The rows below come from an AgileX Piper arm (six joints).
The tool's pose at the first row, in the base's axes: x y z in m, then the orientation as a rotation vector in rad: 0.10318, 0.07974, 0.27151, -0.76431, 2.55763, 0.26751
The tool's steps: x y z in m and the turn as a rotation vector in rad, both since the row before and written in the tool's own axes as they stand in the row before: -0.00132, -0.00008, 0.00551, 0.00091, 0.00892, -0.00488; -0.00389, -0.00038, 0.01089, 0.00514, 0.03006, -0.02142; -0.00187, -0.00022, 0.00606, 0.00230, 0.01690, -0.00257; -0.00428, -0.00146, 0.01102, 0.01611, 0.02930, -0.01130; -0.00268, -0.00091, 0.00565, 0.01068, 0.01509, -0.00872; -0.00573, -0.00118, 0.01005, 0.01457, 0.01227, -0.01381; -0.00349, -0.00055, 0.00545, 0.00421, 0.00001, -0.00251; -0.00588, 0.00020, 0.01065, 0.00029, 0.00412, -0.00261
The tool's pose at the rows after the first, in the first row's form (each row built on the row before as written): 0.10623, 0.08198, 0.26730, -0.77299, 2.56375, 0.26193; 0.11328, 0.08681, 0.25950, -0.80789, 2.58169, 0.23861; 0.11687, 0.08929, 0.25489, -0.81574, 2.59605, 0.22896; 0.12456, 0.09328, 0.24672, -0.83390, 2.61643, 0.19398; 0.12890, 0.09533, 0.24261, -0.84619, 2.62509, 0.17182; 0.13703, 0.09974, 0.23556, -0.86292, 2.62801, 0.14409; 0.14166, 0.10236, 0.23183, -0.86479, 2.62622, 0.13785; 0.14927, 0.10796, 0.22417, -0.86928, 2.62877, 0.13514
